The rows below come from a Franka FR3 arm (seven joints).
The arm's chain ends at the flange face. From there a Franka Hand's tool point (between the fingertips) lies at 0.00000 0.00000 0.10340 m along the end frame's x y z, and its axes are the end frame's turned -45 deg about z.
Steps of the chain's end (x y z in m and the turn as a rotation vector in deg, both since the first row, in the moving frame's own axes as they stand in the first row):
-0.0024 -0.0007 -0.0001 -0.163 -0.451 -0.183
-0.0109 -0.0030 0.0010 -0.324 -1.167 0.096
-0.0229 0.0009 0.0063 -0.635 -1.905 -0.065
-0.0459 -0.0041 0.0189 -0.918 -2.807 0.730
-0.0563 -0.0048 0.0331 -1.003 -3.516 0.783
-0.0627 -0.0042 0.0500 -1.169 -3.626 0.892
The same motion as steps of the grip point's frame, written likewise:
-0.0020 -0.0026 -0.0001 0.204 -0.434 -0.183
-0.0075 -0.0109 0.0010 0.596 -1.054 0.096
-0.0201 -0.0172 0.0062 0.898 -1.796 -0.065
-0.0343 -0.0378 0.0188 1.336 -2.634 0.730
-0.0422 -0.0464 0.0329 1.777 -3.195 0.783
-0.0475 -0.0505 0.0498 1.737 -3.391 0.892

